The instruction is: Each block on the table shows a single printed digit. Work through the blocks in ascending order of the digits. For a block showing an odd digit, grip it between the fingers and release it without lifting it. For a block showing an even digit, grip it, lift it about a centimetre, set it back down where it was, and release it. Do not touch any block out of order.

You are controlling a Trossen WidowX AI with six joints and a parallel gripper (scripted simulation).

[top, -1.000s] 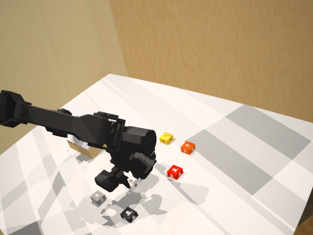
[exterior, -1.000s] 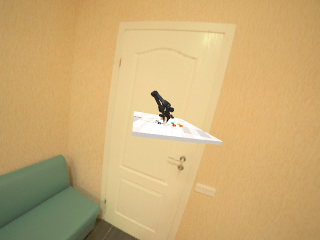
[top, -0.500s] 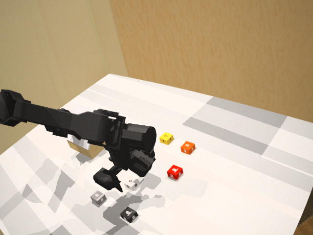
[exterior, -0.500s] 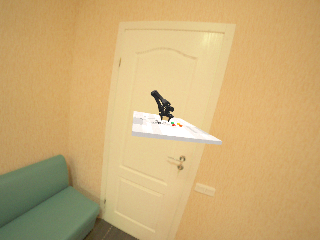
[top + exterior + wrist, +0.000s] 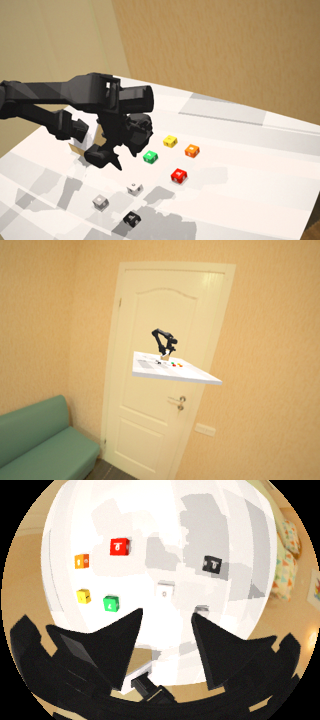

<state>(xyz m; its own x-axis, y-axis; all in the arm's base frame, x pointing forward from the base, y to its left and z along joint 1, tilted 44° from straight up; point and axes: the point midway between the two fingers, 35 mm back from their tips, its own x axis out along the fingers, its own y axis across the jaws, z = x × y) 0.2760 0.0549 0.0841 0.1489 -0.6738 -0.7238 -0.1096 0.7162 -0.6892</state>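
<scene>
Now: the yellow block 60 mm behind my gripper tip, 200 mm to the left of it and 100 mm below it. The rest, counted from my gripper tip: black block 70 mm ahead, 80 mm to the right, 100 mm below; then white block 10 mm behind, 100 mm below; then grey block 50 mm behind, 100 mm to the right, 100 mm below.
</scene>
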